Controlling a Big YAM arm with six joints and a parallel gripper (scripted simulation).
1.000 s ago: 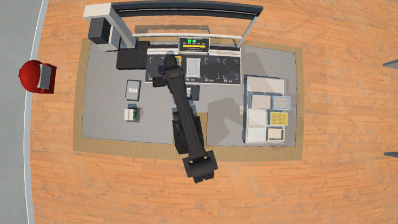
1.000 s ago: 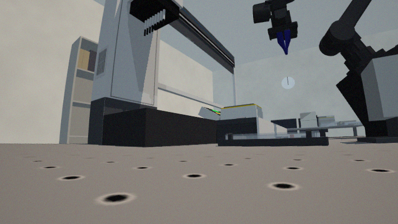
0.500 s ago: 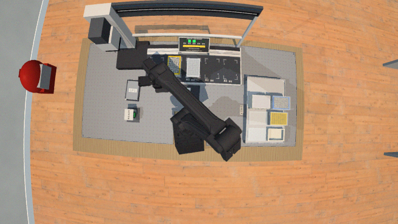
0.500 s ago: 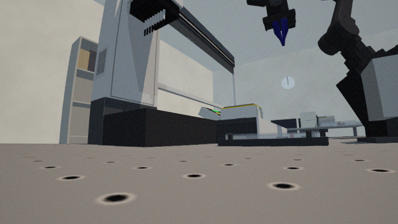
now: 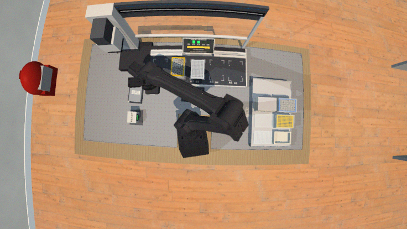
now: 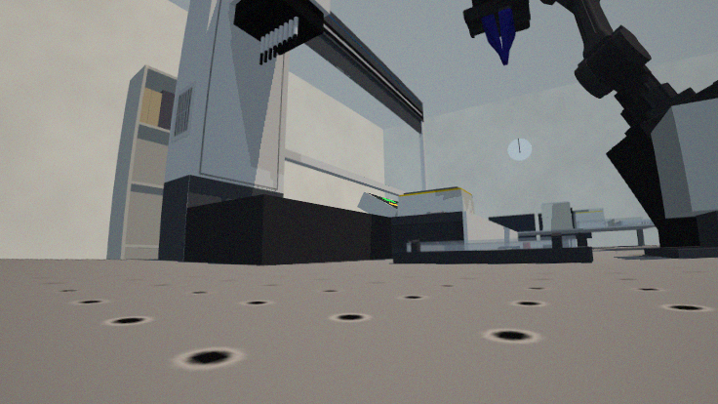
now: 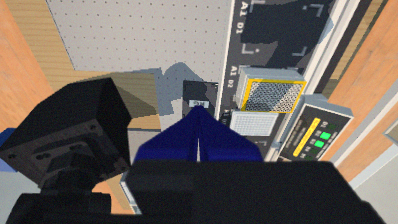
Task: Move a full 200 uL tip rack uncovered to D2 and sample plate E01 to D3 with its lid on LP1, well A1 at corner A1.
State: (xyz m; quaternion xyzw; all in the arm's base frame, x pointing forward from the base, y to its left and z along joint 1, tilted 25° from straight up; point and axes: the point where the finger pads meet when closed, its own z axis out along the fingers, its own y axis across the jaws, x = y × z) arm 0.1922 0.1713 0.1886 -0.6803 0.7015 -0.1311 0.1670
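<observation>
Now: hand 15 cm past the ready key, 17 cm to the right of it and 23 cm above it. The rest, counted from my hand: clear plate lid (2 cm ahead, 20 cm to the left, 30 cm below); then regrip nest RG (19 cm to the right, 31 cm below); then yellow tip rack (15 cm ahead, 10 cm to the right, 21 cm below).
</observation>
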